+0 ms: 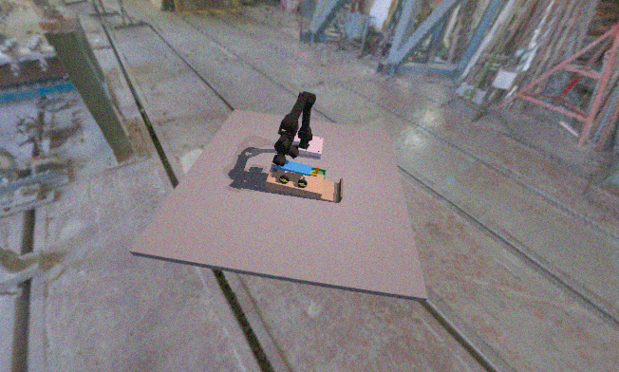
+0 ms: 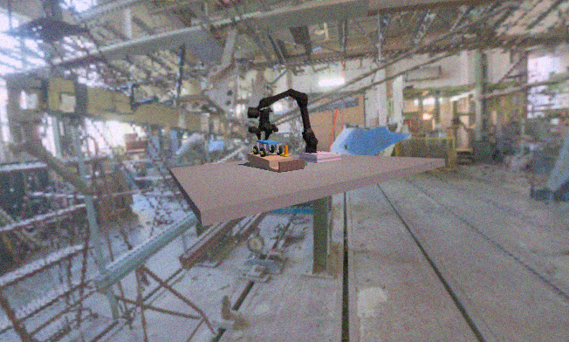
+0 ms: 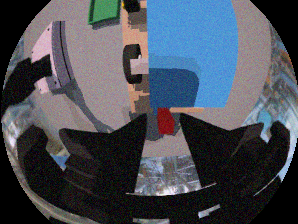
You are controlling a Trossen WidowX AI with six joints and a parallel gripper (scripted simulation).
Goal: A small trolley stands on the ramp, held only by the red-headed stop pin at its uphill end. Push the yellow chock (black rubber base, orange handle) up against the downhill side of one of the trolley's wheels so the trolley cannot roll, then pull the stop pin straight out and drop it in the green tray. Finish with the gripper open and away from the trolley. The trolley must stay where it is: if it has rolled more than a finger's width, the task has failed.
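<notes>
Right now the red-headed stop pin is 20 mm below my gripper tip and 10 mm to the right of it. From my gripper tip the other things lie so: raised end stop 360 mm to the left, 120 mm below, 50 mm behind; blue trolley 100 mm to the left, 40 mm below; yellow chock 180 mm to the left, 80 mm behind, 70 mm below.
</notes>
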